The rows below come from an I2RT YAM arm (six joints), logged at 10 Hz.
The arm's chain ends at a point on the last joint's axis. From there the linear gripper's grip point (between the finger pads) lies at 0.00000 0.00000 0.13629 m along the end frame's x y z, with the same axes.
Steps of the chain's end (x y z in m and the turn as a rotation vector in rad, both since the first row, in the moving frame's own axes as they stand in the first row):
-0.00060 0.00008 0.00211 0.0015 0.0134 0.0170
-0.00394 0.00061 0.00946 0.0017 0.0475 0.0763
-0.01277 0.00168 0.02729 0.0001 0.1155 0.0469
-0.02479 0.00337 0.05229 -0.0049 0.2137 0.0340
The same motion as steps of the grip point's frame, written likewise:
0.00123 -0.00011 0.00210 0.0015 0.0134 0.0170
0.00253 0.00063 0.00931 0.0017 0.0475 0.0763
0.00293 0.00204 0.02638 0.0001 0.1155 0.0469
0.00410 0.00453 0.04919 -0.0049 0.2137 0.0340

